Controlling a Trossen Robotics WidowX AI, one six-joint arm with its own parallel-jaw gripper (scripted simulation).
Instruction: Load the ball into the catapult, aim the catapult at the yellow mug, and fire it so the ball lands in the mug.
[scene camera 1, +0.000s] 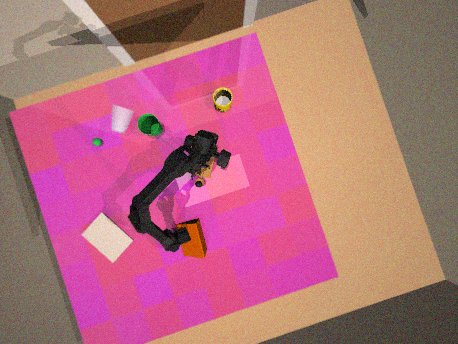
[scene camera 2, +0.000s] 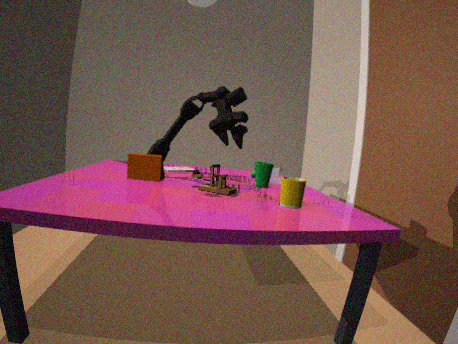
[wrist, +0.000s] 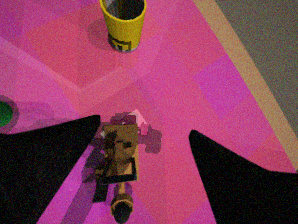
My gripper (scene camera 2: 234, 147) is open, with nothing in its grasp. I also see a yellow mug (scene camera 2: 292, 192), a white pad (scene camera 1: 105, 235) and a wooden catapult (wrist: 121, 158).
My gripper shows as well in the wrist view (wrist: 146, 126). The wrist view does not show the white pad: it is out of frame.
